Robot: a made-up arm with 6 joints. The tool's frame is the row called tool.
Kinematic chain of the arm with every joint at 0, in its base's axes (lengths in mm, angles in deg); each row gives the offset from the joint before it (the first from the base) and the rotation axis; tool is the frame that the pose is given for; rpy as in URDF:
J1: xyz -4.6 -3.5 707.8 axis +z
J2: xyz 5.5 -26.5 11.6 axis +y
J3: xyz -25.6 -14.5 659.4 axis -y
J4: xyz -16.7 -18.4 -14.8 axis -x
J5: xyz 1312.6 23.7 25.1 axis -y
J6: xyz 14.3 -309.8 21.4 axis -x
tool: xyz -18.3 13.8 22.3 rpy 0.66 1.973 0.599
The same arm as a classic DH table. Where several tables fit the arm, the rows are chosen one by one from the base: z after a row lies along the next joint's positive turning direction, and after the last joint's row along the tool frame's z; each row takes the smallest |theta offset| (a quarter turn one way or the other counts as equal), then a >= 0, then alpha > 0; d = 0 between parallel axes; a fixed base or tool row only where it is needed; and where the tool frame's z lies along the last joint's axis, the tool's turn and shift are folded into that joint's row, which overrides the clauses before.
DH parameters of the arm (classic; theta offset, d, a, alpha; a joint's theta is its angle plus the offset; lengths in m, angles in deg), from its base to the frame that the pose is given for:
base (fixed): 37.27 0 -0.0058 0
J1: -37.27 0.7194 0.0055 -90
J2: 87.78 0 -0.6599 180
J3: -2.22 0.0594 0.0148 90
J4: 0 -1.2959 -0.0251 -90
J5: 0 0.2861 -0.0214 90
J6: 89.36 0.0048 -0.014 -91.98
tool (fixed): 90.58 0.0222 0 0

